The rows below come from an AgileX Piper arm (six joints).
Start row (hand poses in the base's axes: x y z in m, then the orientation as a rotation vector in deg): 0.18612 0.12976 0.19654 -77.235 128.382 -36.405
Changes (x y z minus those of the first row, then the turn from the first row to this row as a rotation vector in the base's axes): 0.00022 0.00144 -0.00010 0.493 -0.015 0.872; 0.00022 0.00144 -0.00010 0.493 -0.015 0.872; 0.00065 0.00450 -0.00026 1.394 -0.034 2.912; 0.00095 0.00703 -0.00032 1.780 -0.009 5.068; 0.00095 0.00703 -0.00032 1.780 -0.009 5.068; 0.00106 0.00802 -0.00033 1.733 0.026 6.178; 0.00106 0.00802 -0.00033 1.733 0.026 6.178; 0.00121 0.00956 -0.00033 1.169 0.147 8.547; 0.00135 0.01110 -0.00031 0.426 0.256 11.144; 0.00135 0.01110 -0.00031 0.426 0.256 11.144
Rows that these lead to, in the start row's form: 0.18634 0.13120 0.19644 -77.890 127.676 -35.519; 0.18634 0.13120 0.19644 -77.890 127.676 -35.519; 0.18677 0.13426 0.19628 -79.526 126.009 -33.742; 0.18707 0.13679 0.19622 -81.520 124.240 -32.515; 0.18707 0.13679 0.19622 -81.520 124.240 -32.515; 0.18718 0.13778 0.19621 -82.669 123.328 -32.160; 0.18718 0.13778 0.19621 -82.669 123.328 -32.160; 0.18733 0.13932 0.19621 -85.351 121.373 -31.918; 0.18747 0.14086 0.19623 -88.296 119.154 -31.797; 0.18747 0.14086 0.19623 -88.296 119.154 -31.797
